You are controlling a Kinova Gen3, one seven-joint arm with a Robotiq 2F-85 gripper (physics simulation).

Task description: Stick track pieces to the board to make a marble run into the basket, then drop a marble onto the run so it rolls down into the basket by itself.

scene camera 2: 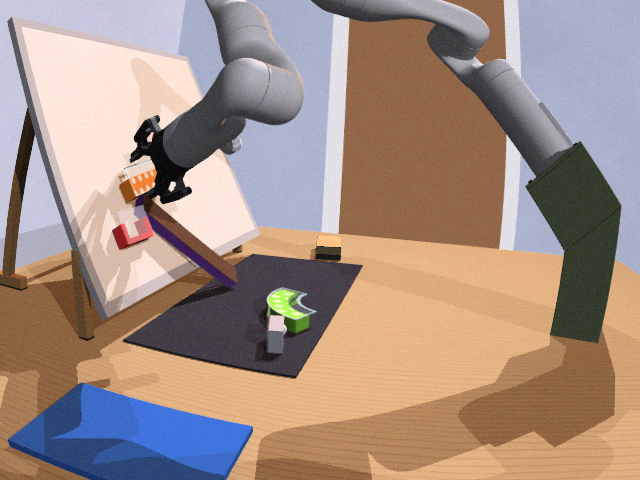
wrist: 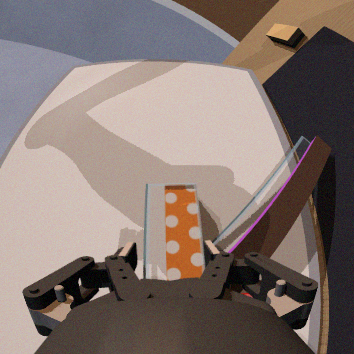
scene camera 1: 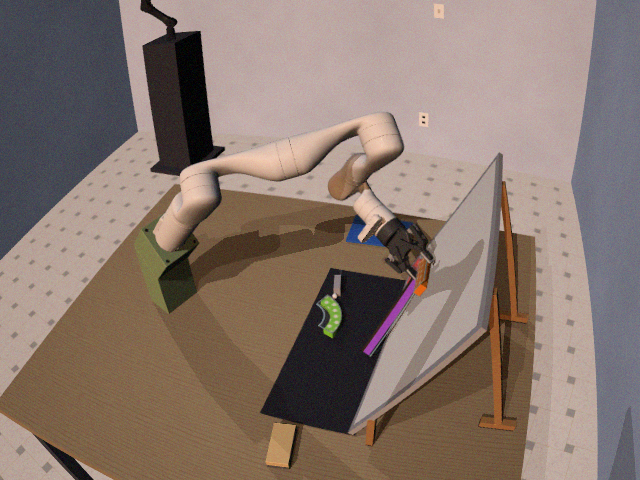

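Where they show: gripper, fingertip midpoint: (scene camera 2: 141, 176) (wrist: 168, 251) (scene camera 1: 425, 270); arm's base, origin of the base link: (scene camera 2: 556, 163) (scene camera 1: 170, 236).
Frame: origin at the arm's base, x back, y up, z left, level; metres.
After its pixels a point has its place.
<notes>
My gripper (scene camera 1: 421, 266) @(y -0.068, x -0.664, z 0.165 m) (scene camera 2: 143, 175) @(y -0.068, x -0.664, z 0.165 m) (wrist: 168, 251) @(y -0.068, x -0.664, z 0.165 m) is open, its fingers on either side of an orange dotted track piece (scene camera 1: 420, 289) @(y -0.073, x -0.669, z 0.098 m) (scene camera 2: 138, 184) @(y -0.077, x -0.644, z 0.201 m) (wrist: 182, 215) @(y -0.072, x -0.653, z 0.132 m) with a clear side, which sits at the white tilted board (scene camera 1: 449, 310) @(y 0.079, x -0.772, z -0.109 m) (scene camera 2: 77, 103) @(y 0.059, x -0.742, z 0.267 m) (wrist: 55, 200) @(y 0.051, x -0.745, z 0.128 m). A long purple track (scene camera 1: 387, 320) @(y -0.184, x -0.594, z 0.076 m) (scene camera 2: 191, 251) @(y -0.193, x -0.589, z 0.111 m) (wrist: 295, 190) @(y -0.180, x -0.591, z 0.098 m) slopes on the board beside and below it. The red basket (scene camera 2: 133, 236) @(y -0.145, x -0.609, z 0.261 m) is on the board under the purple track's end; the gripper mostly hides it in scene view 1. A green curved dotted piece (scene camera 1: 333, 315) @(y -0.251, x -0.428, z 0.110 m) (scene camera 2: 284, 299) @(y -0.251, x -0.426, z 0.104 m) lies on the black mat (scene camera 1: 310, 382) @(y -0.273, x -0.456, z -0.125 m) (scene camera 2: 206, 330) @(y -0.272, x -0.496, z 0.238 m).
A small white marble (scene camera 1: 334, 296) @(y -0.260, x -0.398, z 0.193 m) is beside a grey block (scene camera 1: 337, 284) @(y -0.240, x -0.396, z 0.225 m) (scene camera 2: 276, 335) @(y -0.247, x -0.380, z 0.265 m) and the green piece. A blue mat (scene camera 1: 356, 235) @(y -0.267, x -0.357, z 0.501 m) (scene camera 2: 170, 434) @(y -0.267, x -0.394, z 0.525 m) lies near one table edge. A tan-topped block (scene camera 1: 281, 444) @(y -0.245, x -0.481, z -0.355 m) (scene camera 2: 328, 242) @(y -0.245, x -0.474, z -0.334 m) (wrist: 285, 34) @(y -0.245, x -0.477, z -0.313 m) sits beyond the black mat. Wooden legs (scene camera 1: 495, 361) @(y -0.006, x -0.902, z -0.146 m) support the board.
</notes>
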